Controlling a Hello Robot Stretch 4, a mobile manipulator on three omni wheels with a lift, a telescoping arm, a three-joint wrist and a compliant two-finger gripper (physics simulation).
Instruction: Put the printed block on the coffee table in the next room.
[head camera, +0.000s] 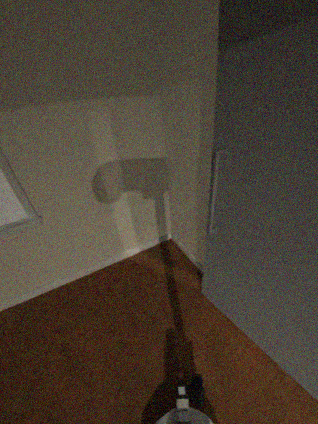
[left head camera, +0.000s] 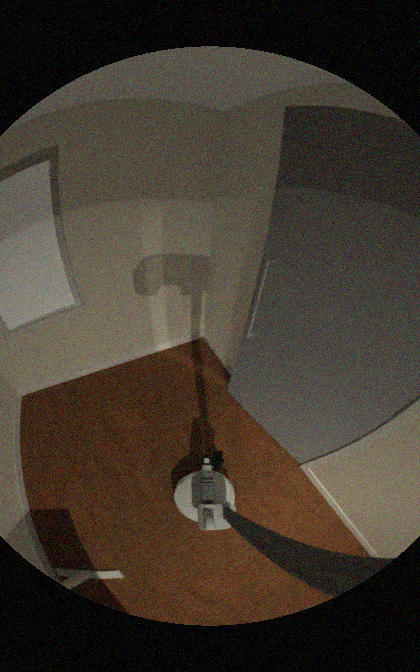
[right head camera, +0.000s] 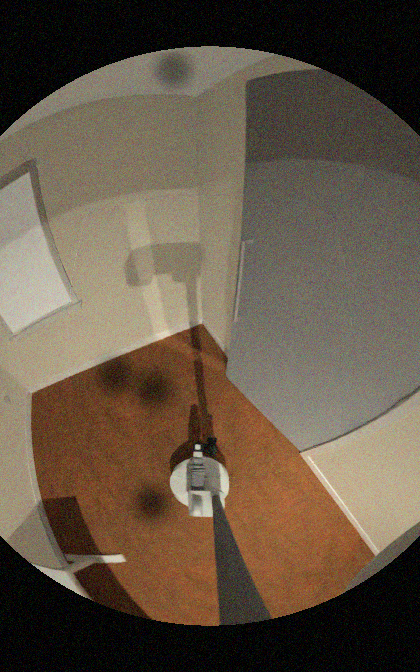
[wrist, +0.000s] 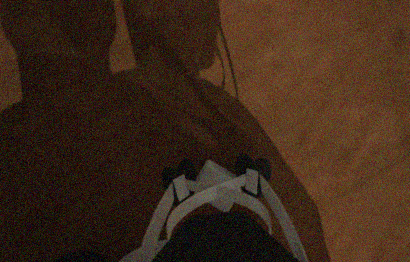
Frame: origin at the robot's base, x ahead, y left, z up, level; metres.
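Seen in the pictures: gripper, fingertip midpoint: (wrist: 215, 169).
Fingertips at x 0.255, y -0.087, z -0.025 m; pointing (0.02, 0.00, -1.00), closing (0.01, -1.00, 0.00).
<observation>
A point is followed by its place in that frame.
The small pale block (wrist: 213, 172) {x 0.258, y -0.085, z 0.002 m} is low in the middle of the wrist view, over the dark shadow on the brown floor. One corner points up in the picture, and its print cannot be made out. My gripper (wrist: 215, 169) {x 0.255, y -0.087, z -0.024 m} has its two dark-padded fingertips drawn in close on either side of the block, and it looks shut on it. The curved pale finger strips cross in front of the block's lower part. Whether the block touches the floor cannot be told. The coffee table does not show in these views.
A large grey panel with a pale handle-like bar (head camera: 214, 192) {x 0.873, y -0.228, z 1.076 m} (left head camera: 258, 300) {x 0.872, y -0.234, z 1.060 m} (right head camera: 240, 280) stands to the right of the wall corner. A framed pale panel (left head camera: 37, 270) {x 1.054, y 1.292, z 1.201 m} (right head camera: 35, 265) is on the left wall. A white bar (left head camera: 107, 574) (right head camera: 110, 558) shows at lower left.
</observation>
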